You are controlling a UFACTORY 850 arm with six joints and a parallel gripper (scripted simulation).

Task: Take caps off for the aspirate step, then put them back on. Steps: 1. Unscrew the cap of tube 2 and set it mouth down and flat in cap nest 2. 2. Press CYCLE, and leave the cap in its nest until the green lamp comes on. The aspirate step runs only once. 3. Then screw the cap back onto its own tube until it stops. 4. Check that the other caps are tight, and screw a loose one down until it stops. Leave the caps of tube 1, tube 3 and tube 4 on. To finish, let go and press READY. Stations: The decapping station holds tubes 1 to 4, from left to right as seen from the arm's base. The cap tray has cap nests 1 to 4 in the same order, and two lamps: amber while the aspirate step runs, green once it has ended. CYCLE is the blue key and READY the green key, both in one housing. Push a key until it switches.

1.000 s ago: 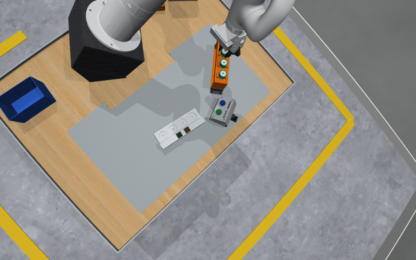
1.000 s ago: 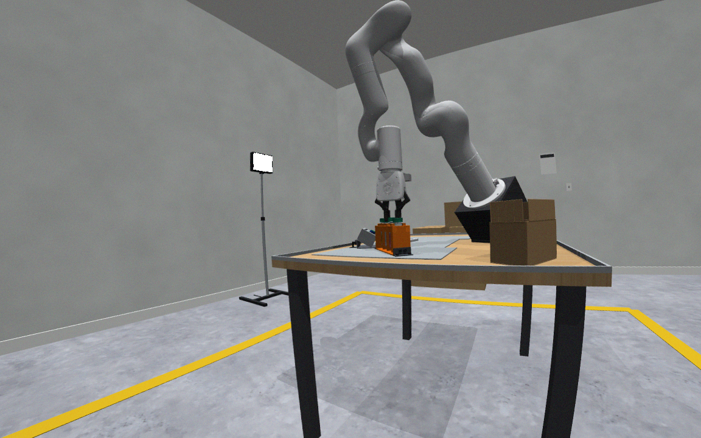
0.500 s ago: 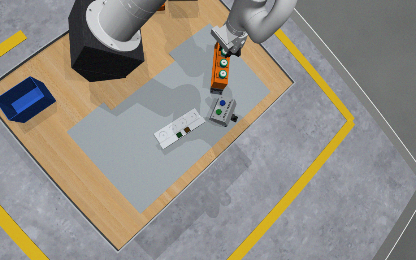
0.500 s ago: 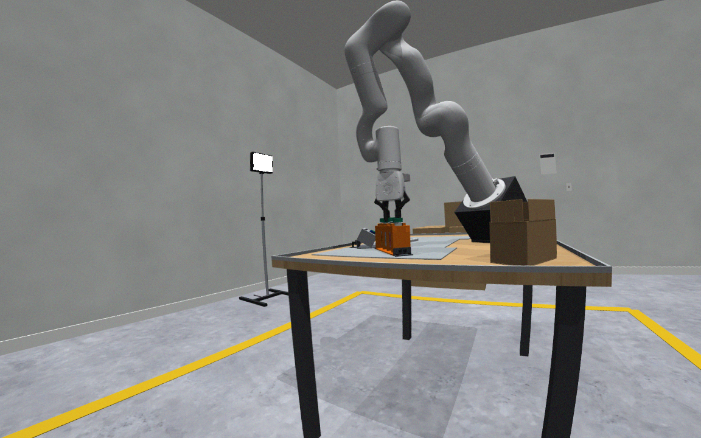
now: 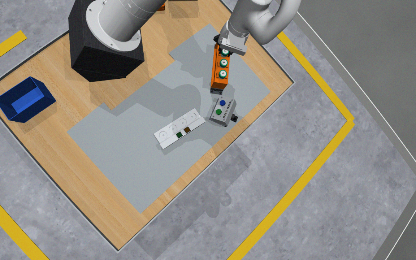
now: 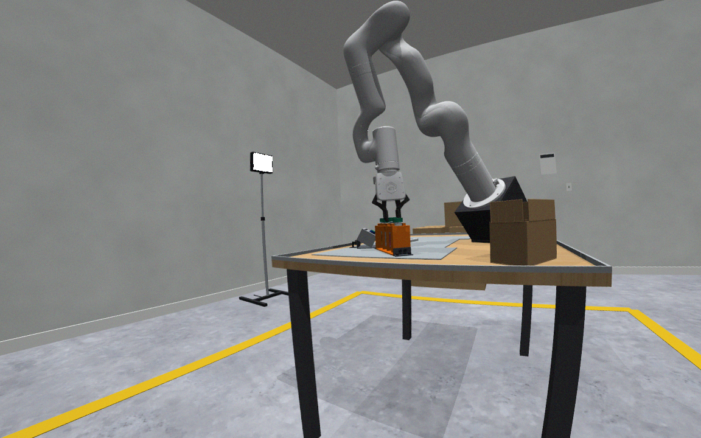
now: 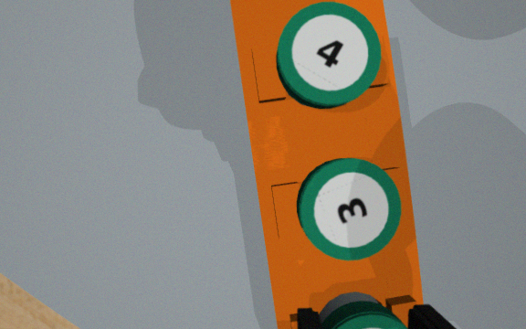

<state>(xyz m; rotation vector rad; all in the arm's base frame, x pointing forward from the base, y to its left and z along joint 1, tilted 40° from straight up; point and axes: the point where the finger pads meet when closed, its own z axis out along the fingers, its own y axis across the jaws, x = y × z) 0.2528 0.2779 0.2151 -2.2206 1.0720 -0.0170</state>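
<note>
Now: hand 10 mm above the green-rimmed cap. Also, from my hand: blue cycle key 180 mm ahead, 120 mm to the right, 60 mm below; then key housing 210 mm ahead, 140 mm to the right, 80 mm below; then green ready key 200 mm ahead, 160 mm to the right, 60 mm below.
</note>
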